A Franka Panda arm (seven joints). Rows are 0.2 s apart.
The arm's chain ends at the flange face. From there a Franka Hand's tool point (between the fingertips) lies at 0.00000 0.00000 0.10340 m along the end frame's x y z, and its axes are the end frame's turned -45 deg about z.
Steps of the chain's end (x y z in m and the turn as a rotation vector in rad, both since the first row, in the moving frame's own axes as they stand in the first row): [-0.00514, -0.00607, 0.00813, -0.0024, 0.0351, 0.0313]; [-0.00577, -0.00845, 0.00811, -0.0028, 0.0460, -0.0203]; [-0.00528, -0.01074, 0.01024, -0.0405, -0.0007, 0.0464]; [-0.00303, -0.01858, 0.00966, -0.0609, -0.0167, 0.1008]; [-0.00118, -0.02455, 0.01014, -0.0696, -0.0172, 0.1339]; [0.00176, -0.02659, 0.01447, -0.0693, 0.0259, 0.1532]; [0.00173, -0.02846, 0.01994, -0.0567, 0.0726, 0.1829]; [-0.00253, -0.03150, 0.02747, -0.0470, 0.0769, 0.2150]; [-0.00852, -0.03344, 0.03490, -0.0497, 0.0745, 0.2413]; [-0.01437, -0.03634, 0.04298, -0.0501, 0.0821, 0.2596]
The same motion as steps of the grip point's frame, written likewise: [0.00300, -0.00515, 0.00807, -0.0265, 0.0231, 0.0313]; [0.00509, -0.00652, 0.00800, -0.0345, 0.0305, -0.0203]; [0.00078, -0.00849, 0.01016, -0.0281, -0.0291, 0.0464]; [0.00517, -0.01234, 0.00945, -0.0313, -0.0549, 0.1008]; [0.00995, -0.01480, 0.00987, -0.0371, -0.0614, 0.1339]; [0.01636, -0.01087, 0.01419, -0.0673, -0.0307, 0.1532]; [0.02164, -0.00941, 0.01950, -0.0914, 0.0112, 0.1829]; [0.02168, -0.01485, 0.02705, -0.0876, 0.0211, 0.2150]; [0.01832, -0.02047, 0.03449, -0.0878, 0.0175, 0.2413]; [0.01660, -0.02601, 0.04250, -0.0935, 0.0226, 0.2596]
